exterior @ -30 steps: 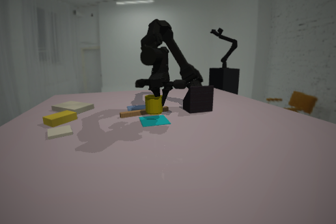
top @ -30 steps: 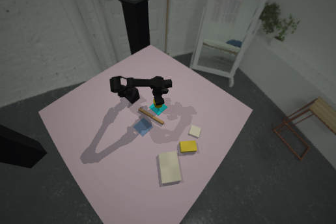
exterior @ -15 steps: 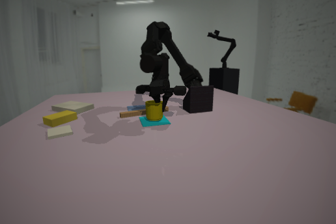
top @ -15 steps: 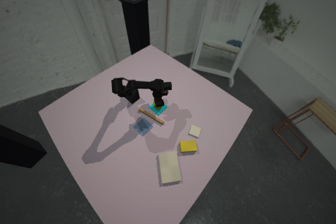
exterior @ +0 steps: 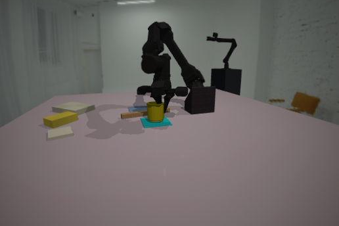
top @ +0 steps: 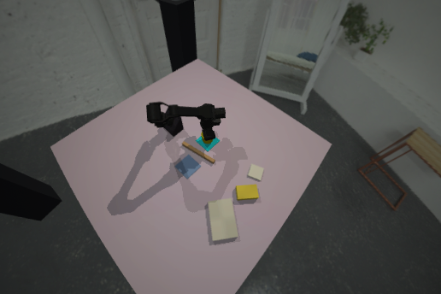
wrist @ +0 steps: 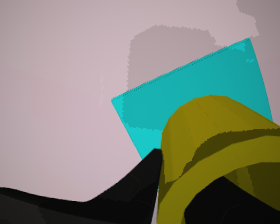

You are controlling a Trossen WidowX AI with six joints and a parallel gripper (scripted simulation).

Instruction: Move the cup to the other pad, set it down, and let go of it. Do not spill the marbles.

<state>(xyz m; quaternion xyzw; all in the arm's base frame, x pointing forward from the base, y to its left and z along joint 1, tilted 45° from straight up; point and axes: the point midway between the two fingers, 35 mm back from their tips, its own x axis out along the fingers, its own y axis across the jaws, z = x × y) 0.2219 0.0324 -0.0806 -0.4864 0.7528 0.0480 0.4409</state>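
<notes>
Now: the yellow cup 2 cm to the right of my gripper tip and 2 cm ahead of it. The rest, counted from my gripper tip: wooden bar: 12 cm to the right, 4 cm below, 3 cm ahead; then blue pad: 22 cm to the right, 5 cm below, 3 cm ahead; then cyan pad: 5 cm below, 2 cm to the right, 2 cm ahead.
</notes>
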